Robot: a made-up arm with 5 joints.
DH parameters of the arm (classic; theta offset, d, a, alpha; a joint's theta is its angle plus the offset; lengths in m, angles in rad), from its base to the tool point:
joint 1: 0 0.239 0 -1.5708
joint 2: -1.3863 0 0.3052 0
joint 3: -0.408 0 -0.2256 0
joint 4: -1.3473 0 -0.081 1.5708
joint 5: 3.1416 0.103 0 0
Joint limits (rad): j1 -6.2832..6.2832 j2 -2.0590..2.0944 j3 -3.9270..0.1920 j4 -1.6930..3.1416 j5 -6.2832..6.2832
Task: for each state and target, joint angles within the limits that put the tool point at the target. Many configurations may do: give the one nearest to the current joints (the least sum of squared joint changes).
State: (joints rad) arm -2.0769 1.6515 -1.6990 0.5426 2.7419
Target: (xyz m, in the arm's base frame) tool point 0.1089 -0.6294 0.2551
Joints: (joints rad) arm -1.3995 1.0768 -2.1818 0.3750 2.7419
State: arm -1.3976 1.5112 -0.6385 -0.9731 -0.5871
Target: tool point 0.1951 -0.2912 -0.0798
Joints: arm -0.9805 1.5139 -0.9919 -0.9132 -0.5871
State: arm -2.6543 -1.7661 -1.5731 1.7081 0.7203
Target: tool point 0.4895 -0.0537 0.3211
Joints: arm -3.2509 -2.0590 -2.2341 1.9718 0.7203
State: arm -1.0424 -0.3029 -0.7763 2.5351 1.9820
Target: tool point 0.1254 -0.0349 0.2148
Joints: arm -0.2714 0.4900 -0.5465 1.9370 1.9820
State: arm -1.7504 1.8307 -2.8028 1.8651 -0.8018
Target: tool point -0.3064 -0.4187 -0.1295
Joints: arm -2.2025 1.9484 -2.9071 1.2185 -0.8018
